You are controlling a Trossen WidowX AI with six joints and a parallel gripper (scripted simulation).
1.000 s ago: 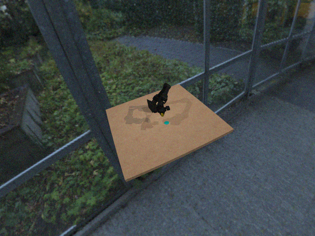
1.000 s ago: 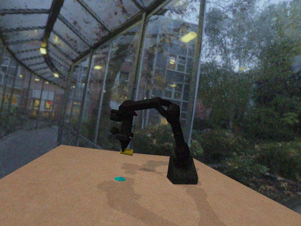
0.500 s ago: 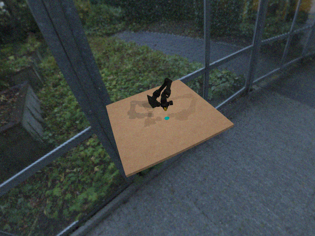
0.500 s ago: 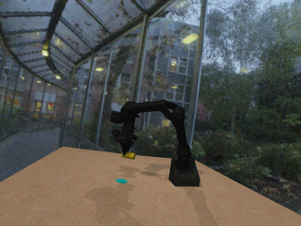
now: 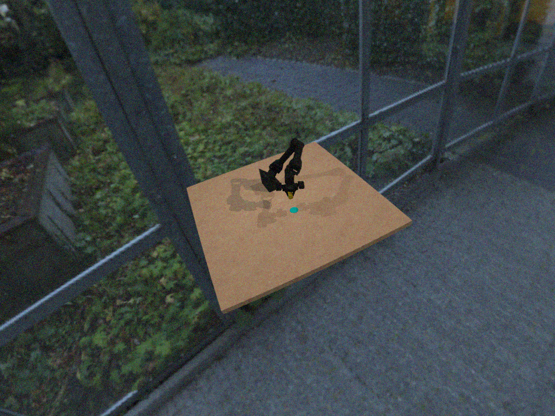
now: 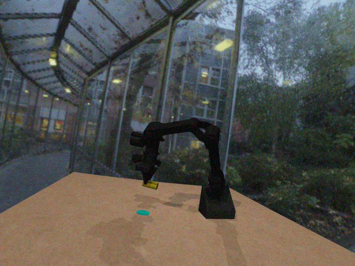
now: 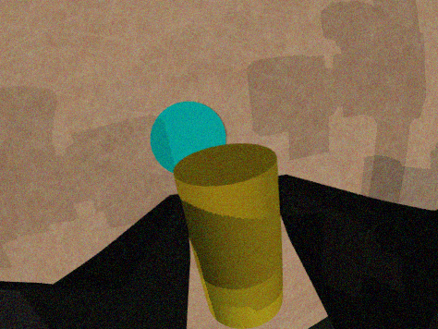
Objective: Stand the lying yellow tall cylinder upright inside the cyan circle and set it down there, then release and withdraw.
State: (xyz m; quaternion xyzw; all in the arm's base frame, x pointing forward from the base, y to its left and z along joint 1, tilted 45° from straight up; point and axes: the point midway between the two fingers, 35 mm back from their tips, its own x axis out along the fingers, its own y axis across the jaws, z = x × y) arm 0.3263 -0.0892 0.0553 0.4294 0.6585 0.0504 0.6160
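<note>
Right now the cyan circle is 130 mm below my gripper tip and 10 mm to the left of it. From my gripper tip the other things lie so: yellow tall cylinder: 20 mm behind, 10 mm to the left.
</note>
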